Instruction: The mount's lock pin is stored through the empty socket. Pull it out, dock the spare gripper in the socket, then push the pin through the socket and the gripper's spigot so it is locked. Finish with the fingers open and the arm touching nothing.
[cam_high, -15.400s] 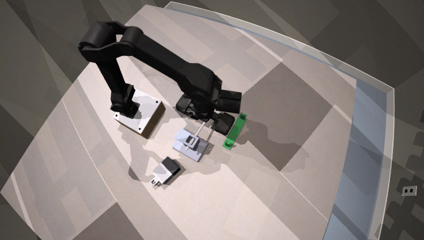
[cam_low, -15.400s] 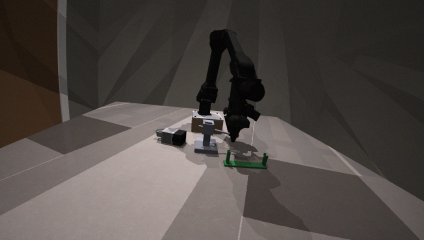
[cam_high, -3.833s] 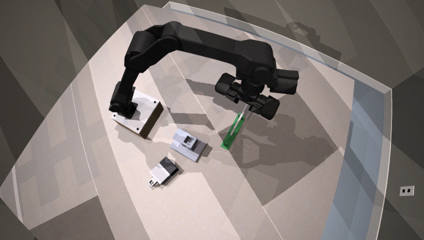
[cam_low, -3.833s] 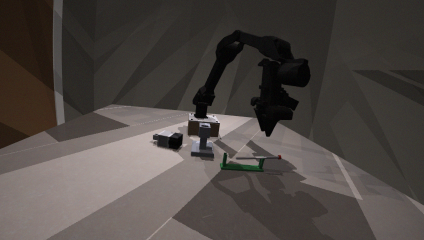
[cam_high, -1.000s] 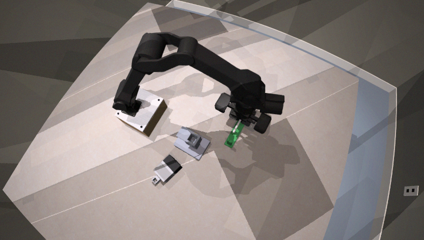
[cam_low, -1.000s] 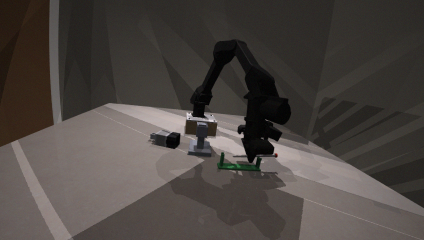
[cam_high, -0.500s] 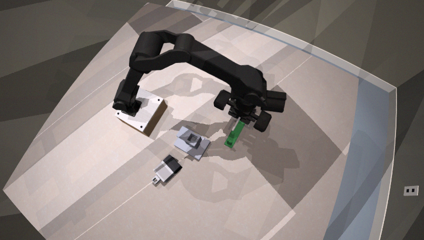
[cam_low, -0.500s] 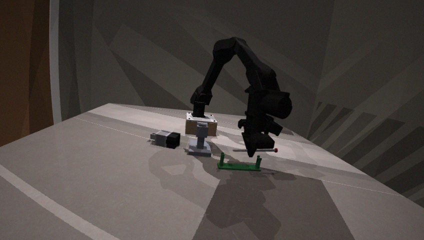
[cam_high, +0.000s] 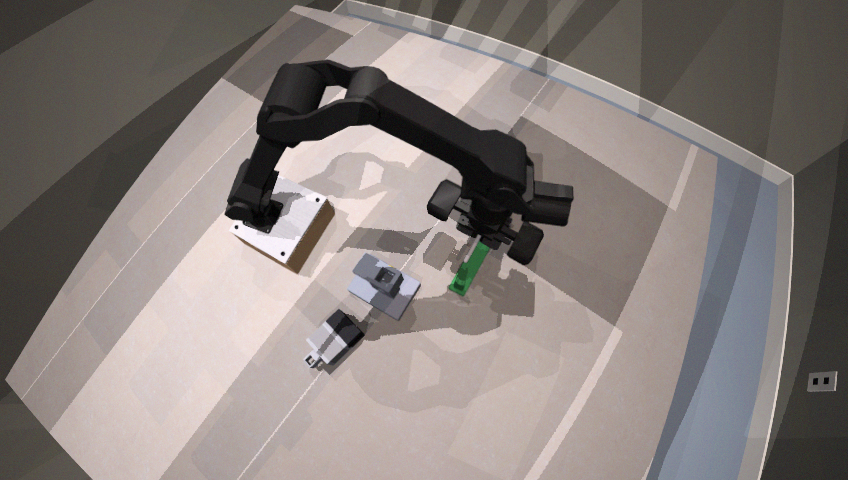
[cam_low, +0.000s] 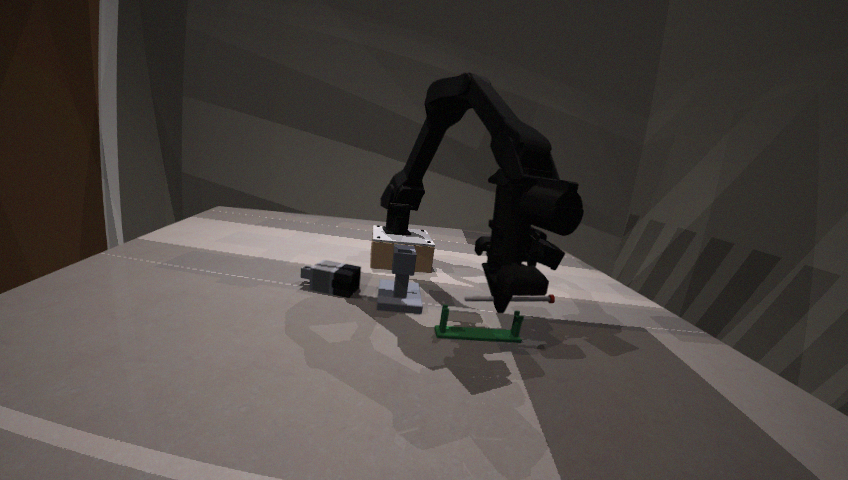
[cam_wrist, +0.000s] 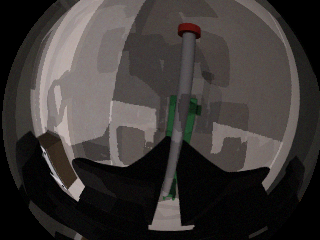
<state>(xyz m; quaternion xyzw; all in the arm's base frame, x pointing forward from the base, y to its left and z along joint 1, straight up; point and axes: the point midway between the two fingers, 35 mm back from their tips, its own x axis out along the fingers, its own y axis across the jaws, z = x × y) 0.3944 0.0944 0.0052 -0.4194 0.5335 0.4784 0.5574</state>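
Now: gripper tip 3 cm to the left of the green cradle and 2 cm above it. From my gripper tip the other things lie so: grey mount (13 cm to the right, 13 cm behind, 1 cm above); then spare gripper (27 cm to the right, 19 cm behind, 2 cm below).
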